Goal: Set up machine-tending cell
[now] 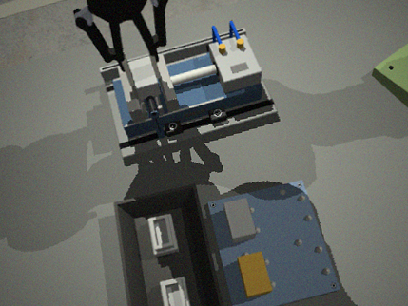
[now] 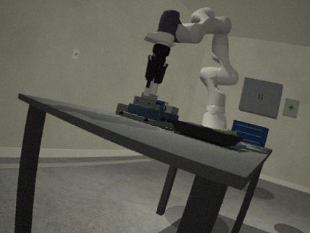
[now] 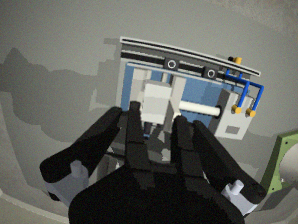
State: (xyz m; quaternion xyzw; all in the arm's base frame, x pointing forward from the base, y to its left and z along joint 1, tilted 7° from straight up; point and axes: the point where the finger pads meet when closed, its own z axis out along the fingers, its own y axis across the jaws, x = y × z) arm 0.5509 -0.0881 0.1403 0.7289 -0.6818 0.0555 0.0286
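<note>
Right now my hand is 60 mm above the fixed jaw, 30 mm short of it and 10 mm to the right of it. From my hand the other things lie so: work stop 50 mm to the left, 50 mm below; then moving jaw 60 mm below, 30 mm behind; then vise 100 mm below, 70 mm behind.
</note>
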